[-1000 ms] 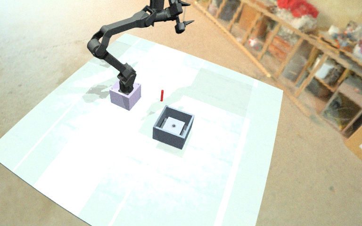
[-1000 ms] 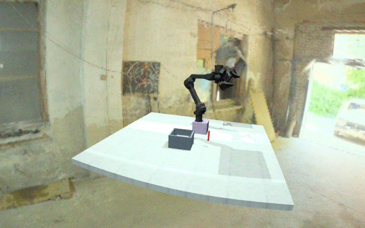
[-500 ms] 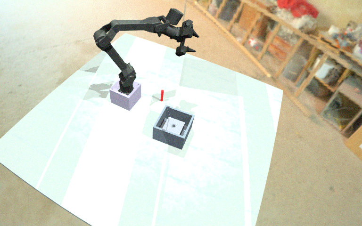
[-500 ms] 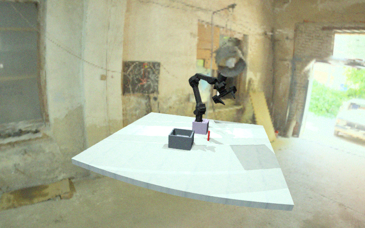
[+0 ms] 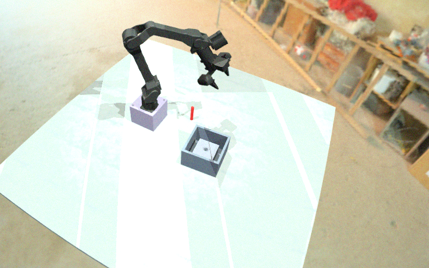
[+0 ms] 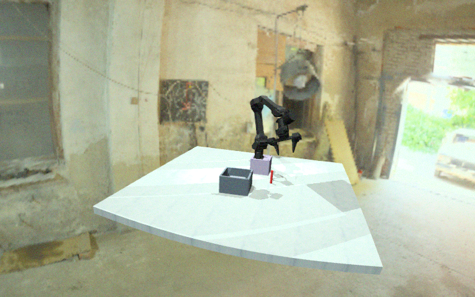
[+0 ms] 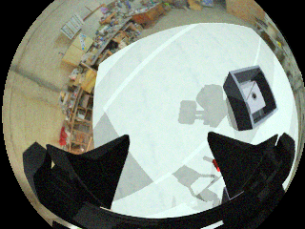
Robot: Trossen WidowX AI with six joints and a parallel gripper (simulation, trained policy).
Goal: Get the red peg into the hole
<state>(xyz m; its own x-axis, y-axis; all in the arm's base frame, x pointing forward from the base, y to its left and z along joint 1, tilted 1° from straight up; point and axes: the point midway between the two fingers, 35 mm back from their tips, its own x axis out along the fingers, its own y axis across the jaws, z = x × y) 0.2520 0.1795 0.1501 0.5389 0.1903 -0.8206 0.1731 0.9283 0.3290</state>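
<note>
The red peg lies 18 cm below my gripper tip, 11 cm behind it and 7 cm to the right of it. From my gripper tip the other things lie so: grey box: 26 cm to the right, 20 cm below, 4 cm ahead.
</note>
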